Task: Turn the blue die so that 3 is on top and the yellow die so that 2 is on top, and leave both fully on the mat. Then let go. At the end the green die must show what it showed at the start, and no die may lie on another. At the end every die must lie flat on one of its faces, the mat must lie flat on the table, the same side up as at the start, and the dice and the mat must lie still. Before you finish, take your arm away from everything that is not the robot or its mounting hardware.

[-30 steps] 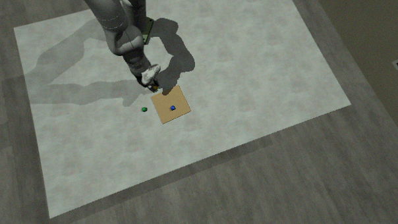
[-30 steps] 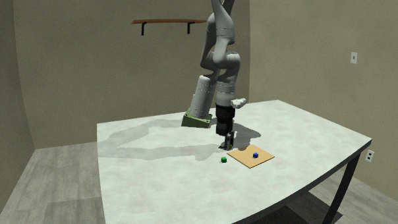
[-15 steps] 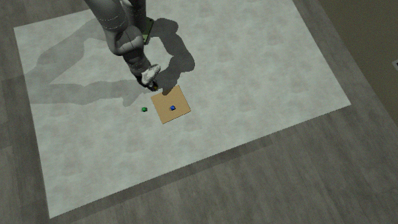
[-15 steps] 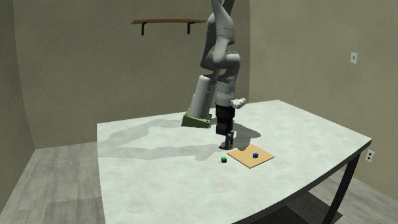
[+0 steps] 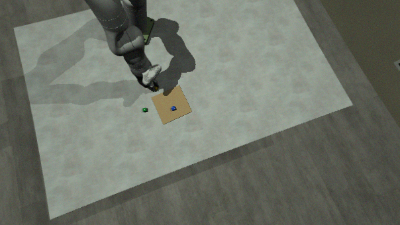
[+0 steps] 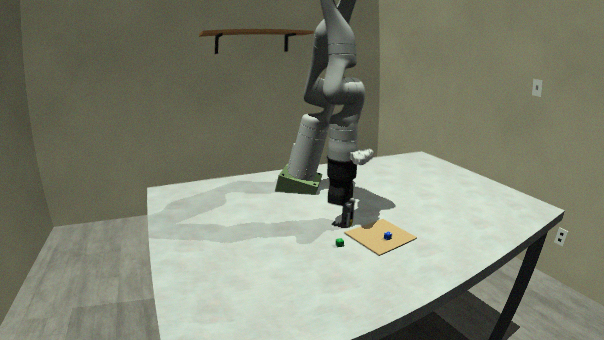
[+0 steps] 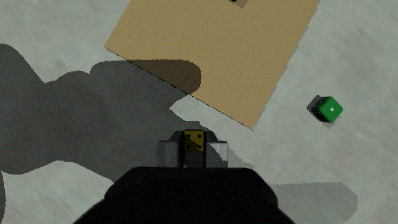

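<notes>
Now: hand 110 mm short of the tan mat, 30 mm to the right of it and 20 mm above it. Round my hand: yellow die 10 mm below; blue die 130 mm ahead, 20 mm to the left, 10 mm below; green die 90 mm to the right, 70 mm ahead, 10 mm below.
</notes>
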